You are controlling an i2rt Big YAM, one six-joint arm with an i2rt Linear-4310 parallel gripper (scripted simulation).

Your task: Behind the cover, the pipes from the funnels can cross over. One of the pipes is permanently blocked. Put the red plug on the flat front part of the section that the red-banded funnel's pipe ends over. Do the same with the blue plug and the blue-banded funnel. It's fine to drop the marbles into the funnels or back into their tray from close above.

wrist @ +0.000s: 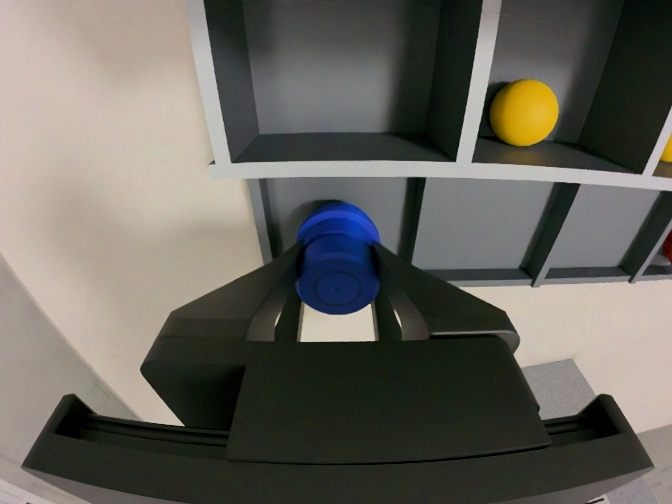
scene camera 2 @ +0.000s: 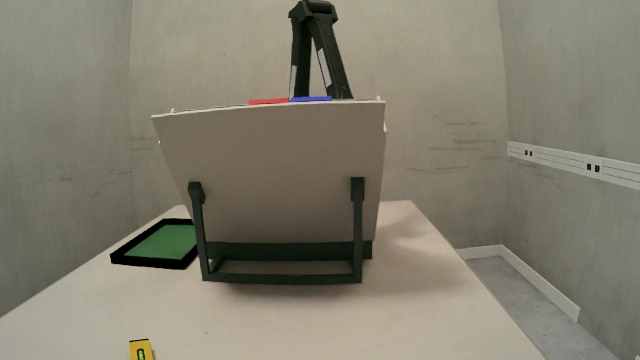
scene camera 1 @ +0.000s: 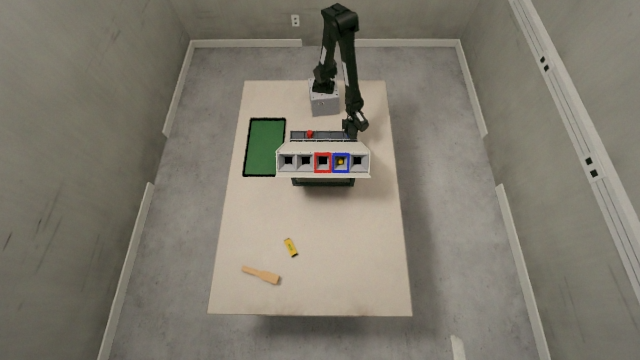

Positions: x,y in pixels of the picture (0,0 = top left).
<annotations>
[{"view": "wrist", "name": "my gripper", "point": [337,252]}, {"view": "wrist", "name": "blue plug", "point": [337,275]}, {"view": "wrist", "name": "yellow marble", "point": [523,112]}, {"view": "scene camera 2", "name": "green marble tray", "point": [171,242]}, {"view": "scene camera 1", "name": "green marble tray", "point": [265,135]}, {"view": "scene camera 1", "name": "cover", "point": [288,146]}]
</annotations>
